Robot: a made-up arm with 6 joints.
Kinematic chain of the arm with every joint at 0, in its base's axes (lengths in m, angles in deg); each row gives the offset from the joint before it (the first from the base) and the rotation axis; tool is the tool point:
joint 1: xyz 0 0 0.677 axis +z
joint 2: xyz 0.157 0 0 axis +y
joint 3: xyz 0 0 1.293 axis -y
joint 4: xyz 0 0 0.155 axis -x
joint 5: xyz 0.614 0 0 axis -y
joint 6: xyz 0.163 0 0 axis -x
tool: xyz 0 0 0
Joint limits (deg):
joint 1: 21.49..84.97
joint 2: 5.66..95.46
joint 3: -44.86..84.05
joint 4: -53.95..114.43
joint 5: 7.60..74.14
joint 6: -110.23..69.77
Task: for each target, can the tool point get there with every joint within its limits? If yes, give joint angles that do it. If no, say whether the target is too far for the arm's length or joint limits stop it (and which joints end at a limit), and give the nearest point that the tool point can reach.
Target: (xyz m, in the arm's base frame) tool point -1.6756 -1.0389 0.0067
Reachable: no: joint limits stop it (at a limit: joint 1, joint 2, joint 3, joint 4) | nearest point -0.0278 0.9619 0.0135 | short by 2.592 m
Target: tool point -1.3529 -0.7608 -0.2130
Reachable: no: joint limits stop it (at a limit: joint 1, joint 2, joint 3, joint 4) | nearest point -0.0192 0.9557 0.0036 | short by 2.184 m
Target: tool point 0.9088 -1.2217 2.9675
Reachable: no: too far | nearest point 0.3870 0.0161 2.6625 | short by 1.378 m
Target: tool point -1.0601 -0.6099 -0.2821
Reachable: no: joint limits stop it (at a limit: joint 1, joint 2, joint 3, joint 4) | nearest point -0.0103 0.9506 -0.0054 | short by 1.901 m
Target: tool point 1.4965 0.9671 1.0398
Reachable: yes | joints 34.15 50.00 -3.22 -28.82 30.38 -85.76
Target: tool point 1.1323 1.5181 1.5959
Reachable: yes | joints 50.38 50.35 37.57 43.81 58.22 -35.54
